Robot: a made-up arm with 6 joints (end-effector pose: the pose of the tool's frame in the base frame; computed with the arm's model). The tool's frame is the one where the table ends.
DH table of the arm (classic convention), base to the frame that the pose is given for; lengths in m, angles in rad. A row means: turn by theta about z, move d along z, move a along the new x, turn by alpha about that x. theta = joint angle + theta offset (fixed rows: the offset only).
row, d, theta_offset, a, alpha
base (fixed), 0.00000, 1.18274, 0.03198, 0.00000
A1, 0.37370, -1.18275, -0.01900, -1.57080
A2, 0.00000, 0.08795, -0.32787, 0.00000
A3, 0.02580, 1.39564, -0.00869, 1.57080
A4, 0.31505, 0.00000, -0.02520, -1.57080
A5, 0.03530, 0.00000, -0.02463, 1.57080
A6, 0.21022, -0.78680, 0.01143, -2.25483
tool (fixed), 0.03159, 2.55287, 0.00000, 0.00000
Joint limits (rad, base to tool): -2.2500..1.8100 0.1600..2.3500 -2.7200..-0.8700 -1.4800..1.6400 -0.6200..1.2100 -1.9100..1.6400
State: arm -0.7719 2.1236 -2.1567 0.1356 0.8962 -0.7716
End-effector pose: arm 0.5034 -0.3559 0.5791 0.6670 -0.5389 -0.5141 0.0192
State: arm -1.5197 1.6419 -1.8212 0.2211 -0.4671 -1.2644
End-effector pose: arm 0.0492 -0.4328 0.9467 0.0078 -0.9790 -0.1892 0.0761
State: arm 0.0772 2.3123 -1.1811 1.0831 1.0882 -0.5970
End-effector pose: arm 0.3940 0.2261 0.2308 0.9861 0.0763 -0.1399 -0.0479
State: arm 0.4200 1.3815 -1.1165 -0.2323 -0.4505 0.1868
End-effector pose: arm 0.3775 0.3009 0.7161 0.3616 -0.0482 -0.9258 -0.0991
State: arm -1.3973 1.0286 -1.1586 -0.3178 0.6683 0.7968
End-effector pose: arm 0.1231 -0.2735 0.6842 0.2269 -0.6465 -0.2622 -0.6795
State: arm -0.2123 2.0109 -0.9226 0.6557 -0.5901 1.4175
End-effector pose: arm 0.5313 -0.1030 0.3641 0.3286 -0.0960 -0.2318 -0.9106
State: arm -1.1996 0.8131 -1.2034 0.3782 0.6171 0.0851
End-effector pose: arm 0.1853 -0.1385 0.7999 0.3156 -0.5430 -0.5573 -0.5431
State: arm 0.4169 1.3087 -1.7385 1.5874 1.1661 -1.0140
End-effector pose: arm 0.1714 0.2903 0.9168 0.4200 0.4558 -0.7772 0.1090
